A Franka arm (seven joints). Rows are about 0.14 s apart.
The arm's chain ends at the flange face. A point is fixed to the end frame.
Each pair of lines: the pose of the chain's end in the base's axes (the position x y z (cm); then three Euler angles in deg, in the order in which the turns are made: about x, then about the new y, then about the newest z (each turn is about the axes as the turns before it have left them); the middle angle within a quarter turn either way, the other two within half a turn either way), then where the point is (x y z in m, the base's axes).
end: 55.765 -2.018 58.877 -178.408 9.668 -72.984
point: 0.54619 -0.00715 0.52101
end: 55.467 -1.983 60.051 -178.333 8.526 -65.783
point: 0.54341 -0.00397 0.53333
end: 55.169 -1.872 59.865 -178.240 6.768 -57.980
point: 0.54043 -0.00002 0.53220
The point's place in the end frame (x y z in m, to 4 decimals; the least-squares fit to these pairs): 0.0040 -0.0250 0.0652
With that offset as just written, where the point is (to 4 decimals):
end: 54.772 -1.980 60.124 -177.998 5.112 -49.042
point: 0.5373 0.0019 0.5356
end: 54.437 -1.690 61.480 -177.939 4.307 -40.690
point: 0.5360 0.0070 0.5496
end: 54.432 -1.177 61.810 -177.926 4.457 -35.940
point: 0.5380 0.0132 0.5531
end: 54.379 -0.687 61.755 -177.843 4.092 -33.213
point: 0.5381 0.0187 0.5527
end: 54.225 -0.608 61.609 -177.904 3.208 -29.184
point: 0.5372 0.0201 0.5514
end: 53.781 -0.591 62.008 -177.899 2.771 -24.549
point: 0.5342 0.0209 0.5556
